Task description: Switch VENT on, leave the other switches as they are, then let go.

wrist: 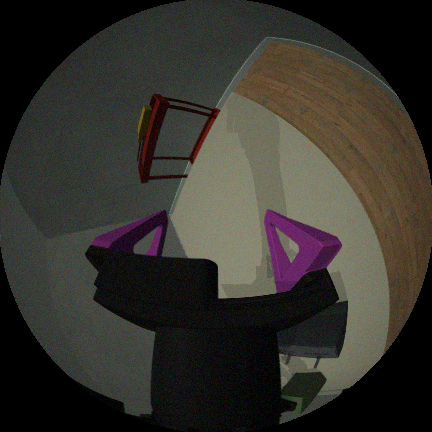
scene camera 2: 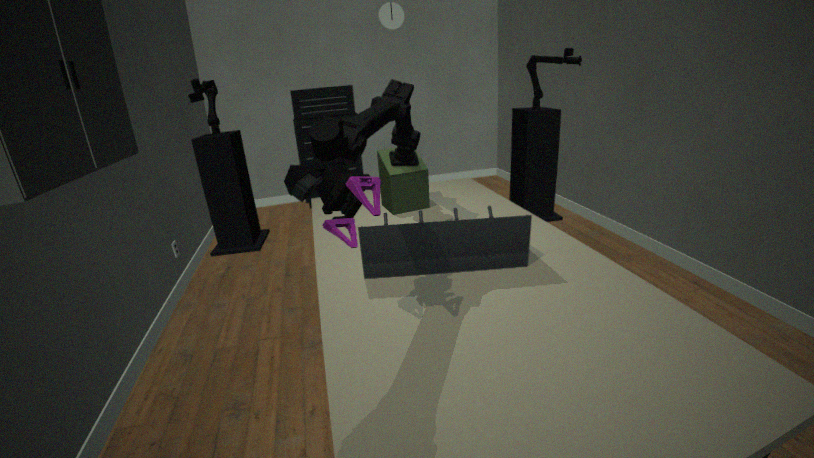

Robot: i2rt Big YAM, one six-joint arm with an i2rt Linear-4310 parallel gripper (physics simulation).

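Pixels of known places: gripper, between the fingertips: (wrist: pixel 215 214) (scene camera 2: pixel 365 232); arm's base, origin of its link: (scene camera 2: pixel 403 159).
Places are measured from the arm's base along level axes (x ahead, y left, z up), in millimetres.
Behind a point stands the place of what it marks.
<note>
The switch panel (scene camera 2: pixel 444 247) @[x 647, y 15, z -132 mm] (wrist: pixel 320 332) @[x 625, y -172, z -96 mm] is a dark grey box on the pale floor mat. In the scene view its back faces the camera, and the tips of several levers (scene camera 2: pixel 421 217) @[x 445, y -12, z -109 mm] stick up over its top edge. The labels do not show, so I cannot tell which lever is VENT or how each is set. In the wrist view two levers show at the panel's edge, low on the right. My gripper (scene camera 2: pixel 368 231) @[x 956, y -209, z 72 mm] (wrist: pixel 215 214) @[x 956, y -209, z 72 mm] has magenta fingers, is wide open and holds nothing. In the scene view it appears just left of the panel's left end, apart from the levers.
The arm's base stands on a green block (scene camera 2: pixel 405 190) @[x 78, y -11, z -118 mm] (wrist: pixel 305 390) behind the panel. Dark pedestals (scene camera 2: pixel 227 193) (scene camera 2: pixel 533 159) with small arms stand left and right. A red frame (wrist: pixel 152 140) shows at the upper left of the wrist view.
</note>
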